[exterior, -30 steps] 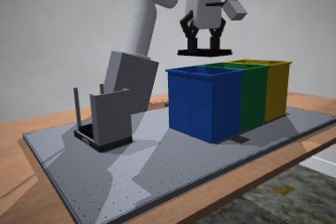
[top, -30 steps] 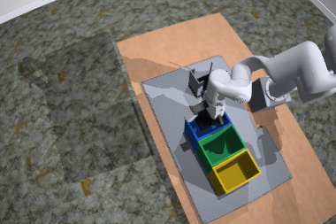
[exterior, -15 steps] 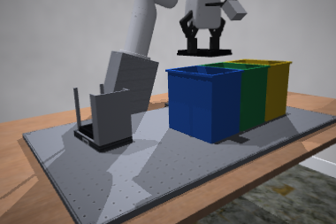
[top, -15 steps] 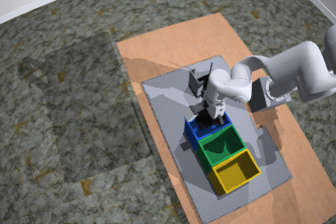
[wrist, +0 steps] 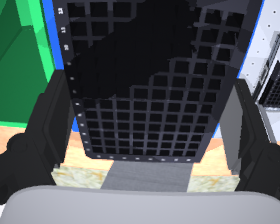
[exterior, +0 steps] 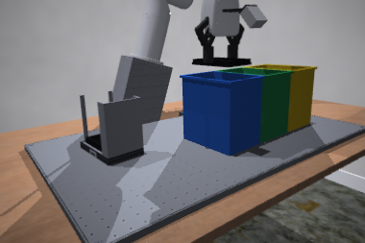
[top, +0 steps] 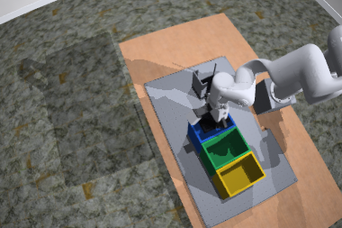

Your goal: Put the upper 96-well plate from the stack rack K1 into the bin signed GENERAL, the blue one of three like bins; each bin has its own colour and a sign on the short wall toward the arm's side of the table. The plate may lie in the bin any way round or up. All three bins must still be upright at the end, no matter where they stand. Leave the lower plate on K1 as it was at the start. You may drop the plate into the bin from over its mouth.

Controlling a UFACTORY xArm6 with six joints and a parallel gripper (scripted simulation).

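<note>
Now: the blue bin 140 mm below my hand. From my hand the other things lie so: yellow bin (260 mm to the left, 140 mm below, 60 mm behind); green bin (140 mm below, 130 mm to the left, 30 mm behind).
</note>
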